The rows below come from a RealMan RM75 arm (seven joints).
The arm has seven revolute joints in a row. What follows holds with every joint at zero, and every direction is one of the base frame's.
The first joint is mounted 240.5 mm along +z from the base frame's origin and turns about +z.
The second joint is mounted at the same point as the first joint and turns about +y.
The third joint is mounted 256 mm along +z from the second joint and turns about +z.
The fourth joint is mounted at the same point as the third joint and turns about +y.
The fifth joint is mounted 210 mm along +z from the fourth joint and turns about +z.
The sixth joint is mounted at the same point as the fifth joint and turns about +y.
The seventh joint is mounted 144 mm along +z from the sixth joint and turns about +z.
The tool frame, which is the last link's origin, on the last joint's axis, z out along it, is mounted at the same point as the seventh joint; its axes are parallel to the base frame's.
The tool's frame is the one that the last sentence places.
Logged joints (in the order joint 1, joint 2, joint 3, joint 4, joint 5, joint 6, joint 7), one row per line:
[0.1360 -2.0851 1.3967 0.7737 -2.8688 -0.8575 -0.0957]
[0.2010 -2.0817 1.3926 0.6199 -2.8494 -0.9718 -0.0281]
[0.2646 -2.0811 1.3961 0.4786 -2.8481 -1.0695 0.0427]
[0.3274 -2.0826 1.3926 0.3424 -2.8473 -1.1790 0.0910]
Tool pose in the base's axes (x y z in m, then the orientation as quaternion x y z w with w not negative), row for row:
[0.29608 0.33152 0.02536 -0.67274 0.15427 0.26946 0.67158]
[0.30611 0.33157 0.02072 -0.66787 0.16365 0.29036 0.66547]
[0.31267 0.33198 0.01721 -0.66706 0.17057 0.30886 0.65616]
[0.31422 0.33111 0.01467 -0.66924 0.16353 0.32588 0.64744]
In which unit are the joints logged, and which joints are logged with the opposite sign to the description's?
The joints are logged in radians. Opposite sign: joint 2.
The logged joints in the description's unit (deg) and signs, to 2 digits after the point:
[7.79 119.47 80.03 44.33 -164.37 -49.13 -5.48]
[11.52 119.27 79.79 35.52 -163.26 -55.68 -1.61]
[15.16 119.24 79.99 27.42 -163.18 -61.28 2.45]
[18.76 119.32 79.79 19.62 -163.14 -67.55 5.21]

